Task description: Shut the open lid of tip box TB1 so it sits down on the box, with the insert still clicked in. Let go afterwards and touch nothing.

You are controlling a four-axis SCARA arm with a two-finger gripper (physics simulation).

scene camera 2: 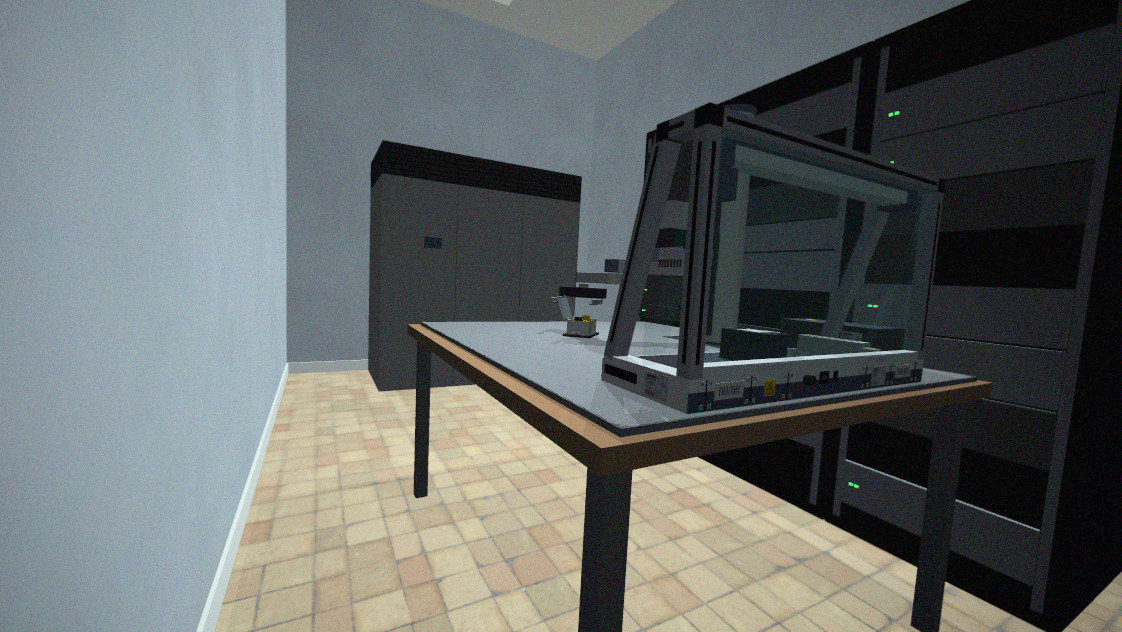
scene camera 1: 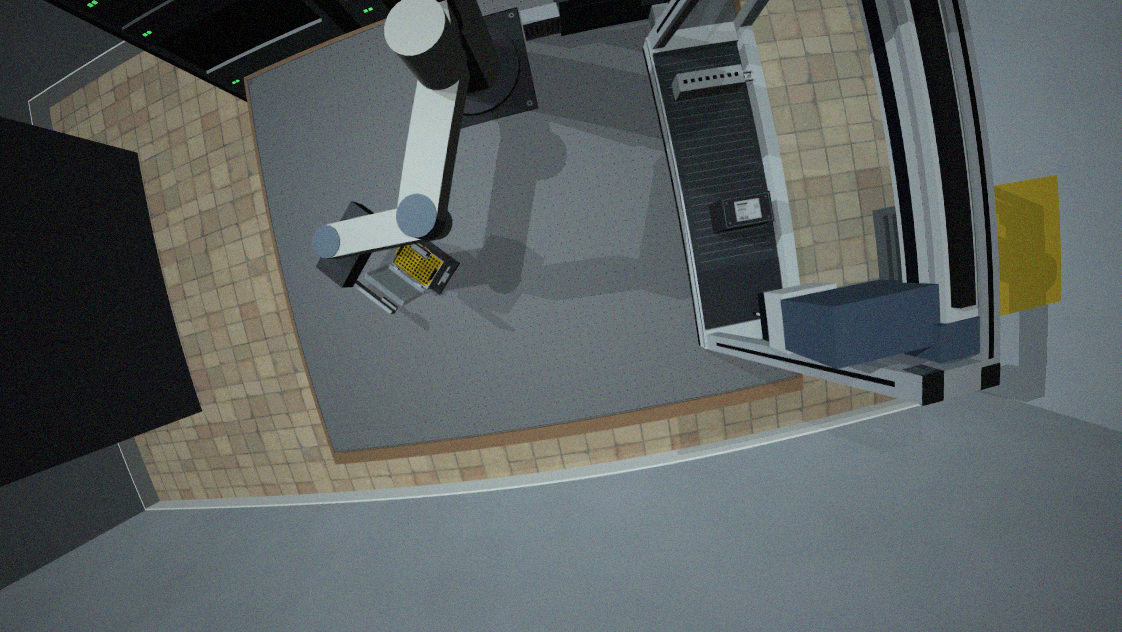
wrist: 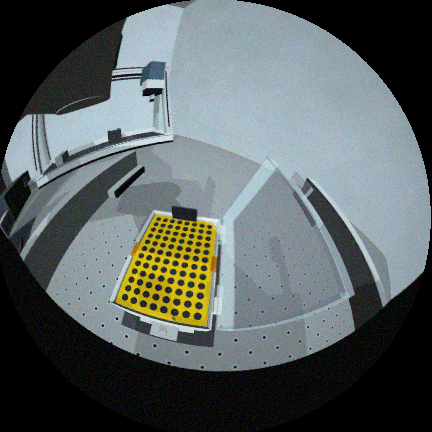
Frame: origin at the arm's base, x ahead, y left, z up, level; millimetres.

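Where they show: gripper, fingertip midpoint: [scene camera 2: 571, 301] [scene camera 1: 410, 284] [wrist: 221, 167]; arm's base, origin of the base link: [scene camera 1: 475, 73].
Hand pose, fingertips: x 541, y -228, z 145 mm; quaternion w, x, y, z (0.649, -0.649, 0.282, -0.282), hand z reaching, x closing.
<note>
Things, the pixels of their centre, and the offset from my fingertips. "spot": a spot on its surface instead. Level surfaces: height alone.
- Tip box TB1, body centre: [wrist: 174, 269] [scene camera 1: 422, 262] [scene camera 2: 581, 326] 56 mm back, 6 mm right, 99 mm down
- clear lid, body centre: [wrist: 258, 235] [scene camera 1: 395, 284] [scene camera 2: 566, 307] 11 mm back, 54 mm right, 27 mm down
- table, its level: 133 mm down
- dark labelled module, surface spot: [scene camera 1: 741, 210] spot: 12 mm back, 787 mm left, 11 mm down
- slotted strip, surface spot: [scene camera 1: 710, 80] spot: 330 mm back, 790 mm left, 38 mm down
Tip box TB1 [scene camera 2: 581, 328] [wrist: 162, 330] stands upright on the perforated table mat. Its yellow insert [scene camera 1: 418, 264] [scene camera 2: 586, 318] [wrist: 170, 265] lies level inside the box rim. The clear lid [scene camera 1: 396, 284] [scene camera 2: 563, 306] [wrist: 290, 250] stands open, tilted outward from the hinge side, at the right in the wrist view. My gripper [scene camera 1: 398, 274] [scene camera 2: 577, 301] [wrist: 221, 167] is open and empty above the box and lid. One finger is on the box's far side from the hinge. The other is close by the lid's outer edge; I cannot tell whether they touch.
A framed machine [scene camera 1: 683, 188] [scene camera 2: 800, 363] stands on the table [scene camera 1: 549, 408] [scene camera 2: 510, 368], with a dark labelled module [scene camera 1: 741, 210] and a slotted strip [scene camera 1: 710, 80] on its deck. The arm's base plate [scene camera 1: 514, 94] is behind the box. Dark racks [scene camera 2: 989, 337] stand beside the table.
</note>
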